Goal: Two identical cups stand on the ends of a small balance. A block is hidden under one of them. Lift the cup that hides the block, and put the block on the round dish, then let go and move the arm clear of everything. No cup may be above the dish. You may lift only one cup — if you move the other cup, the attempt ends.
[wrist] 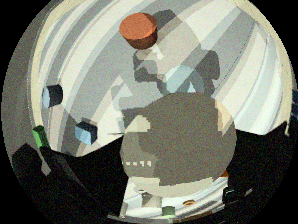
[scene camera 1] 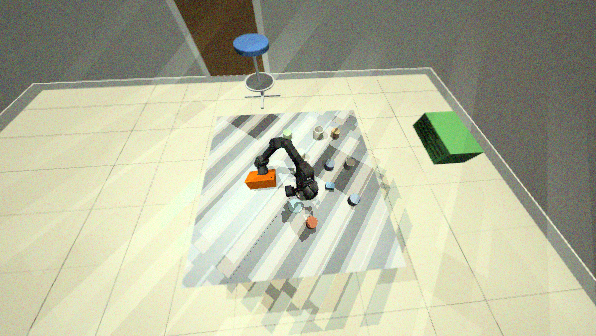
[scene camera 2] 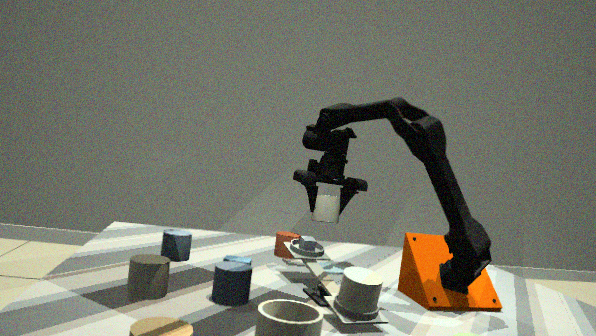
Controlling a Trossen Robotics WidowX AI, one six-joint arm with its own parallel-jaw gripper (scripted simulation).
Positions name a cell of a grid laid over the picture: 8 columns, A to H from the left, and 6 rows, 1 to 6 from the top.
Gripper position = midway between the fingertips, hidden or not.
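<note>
A red cup (wrist: D1) and a small balance (scene camera 2: E5) are visible. So is my gripper (scene camera 2: E4), which the wrist view (wrist: E4) shows as well.
</note>
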